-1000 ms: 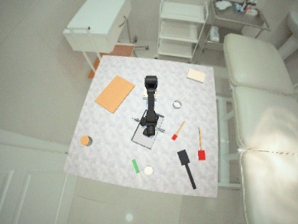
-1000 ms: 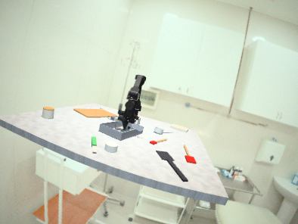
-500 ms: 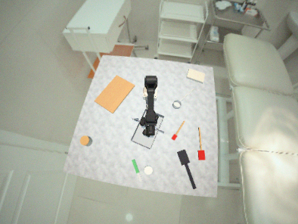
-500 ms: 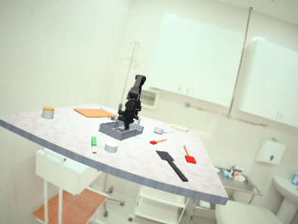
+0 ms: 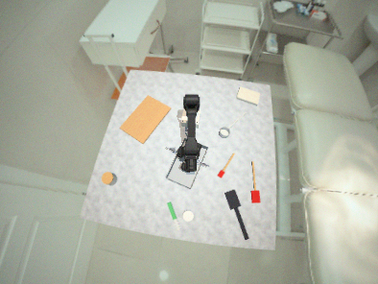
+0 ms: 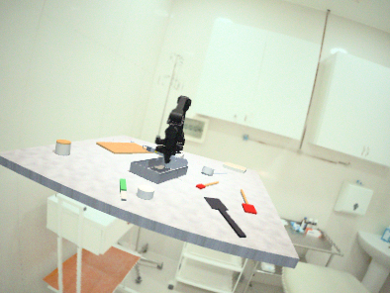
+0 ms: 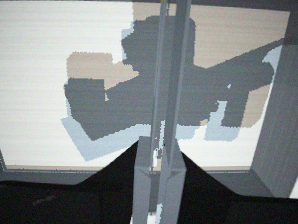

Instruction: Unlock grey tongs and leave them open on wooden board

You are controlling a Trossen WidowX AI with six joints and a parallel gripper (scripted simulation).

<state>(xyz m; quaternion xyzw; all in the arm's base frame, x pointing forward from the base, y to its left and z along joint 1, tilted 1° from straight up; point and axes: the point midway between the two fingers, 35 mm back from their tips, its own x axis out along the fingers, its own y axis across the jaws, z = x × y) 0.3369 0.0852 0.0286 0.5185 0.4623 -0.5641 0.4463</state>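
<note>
Right now my gripper tip is 20 mm short of the roasting tin, 20 mm to the left of it and 30 mm above it. Also, from my gripper tip: black spatula: 250 mm ahead, 370 mm to the left, 60 mm below; white puck: 350 mm ahead, 70 mm to the left, 40 mm below; wooden board: 240 mm behind, 430 mm to the right, 50 mm below.
</note>
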